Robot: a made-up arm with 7 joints.
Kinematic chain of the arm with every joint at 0, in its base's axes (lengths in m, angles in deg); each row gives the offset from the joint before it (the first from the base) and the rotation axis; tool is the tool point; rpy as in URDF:
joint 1: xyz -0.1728 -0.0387 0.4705 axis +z
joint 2: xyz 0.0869 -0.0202 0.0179 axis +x
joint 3: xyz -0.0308 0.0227 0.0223 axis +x
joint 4: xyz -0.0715 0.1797 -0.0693 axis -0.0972 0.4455 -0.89
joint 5: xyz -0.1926 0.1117 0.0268 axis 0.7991 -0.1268 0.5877
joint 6: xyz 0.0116 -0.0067 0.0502 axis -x
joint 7: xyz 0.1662 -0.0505 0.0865 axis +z
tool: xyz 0.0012 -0.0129 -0.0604 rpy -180 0 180
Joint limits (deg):
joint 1: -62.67..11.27
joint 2: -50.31..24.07
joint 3: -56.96..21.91
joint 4: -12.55..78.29
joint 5: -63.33..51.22
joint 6: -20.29..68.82
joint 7: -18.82..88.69
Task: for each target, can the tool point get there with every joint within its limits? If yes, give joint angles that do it. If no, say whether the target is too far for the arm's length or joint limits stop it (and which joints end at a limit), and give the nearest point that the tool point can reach.
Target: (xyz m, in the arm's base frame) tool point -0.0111 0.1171 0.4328
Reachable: yes | joints -30.49 -11.48 -19.22 49.42 -14.99 23.92 33.43
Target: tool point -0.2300 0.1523 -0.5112
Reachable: no: too far | nearest point -0.1930 0.0288 0.1726 | short by 0.696 m
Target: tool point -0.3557 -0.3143 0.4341
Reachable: no: joint limits stop it (at a limit: joint 1, joint 2, joint 3, joint 4, joint 5, joint 6) | nearest point -0.2068 -0.1870 0.3153 | short by 0.229 m
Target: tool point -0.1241 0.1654 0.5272
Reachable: yes | joints -10.62 12.30 -19.52 34.05 -24.51 -9.00 55.72
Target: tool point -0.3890 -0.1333 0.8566
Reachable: no: joint limits stop it (at a limit: joint 1, joint 2, joint 3, joint 4, joint 5, joint 7) | nearest point -0.2733 0.0159 0.7196 | short by 0.233 m
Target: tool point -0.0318 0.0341 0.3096
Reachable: yes | joints -18.94 -29.91 -39.56 66.63 0.84 47.85 4.71
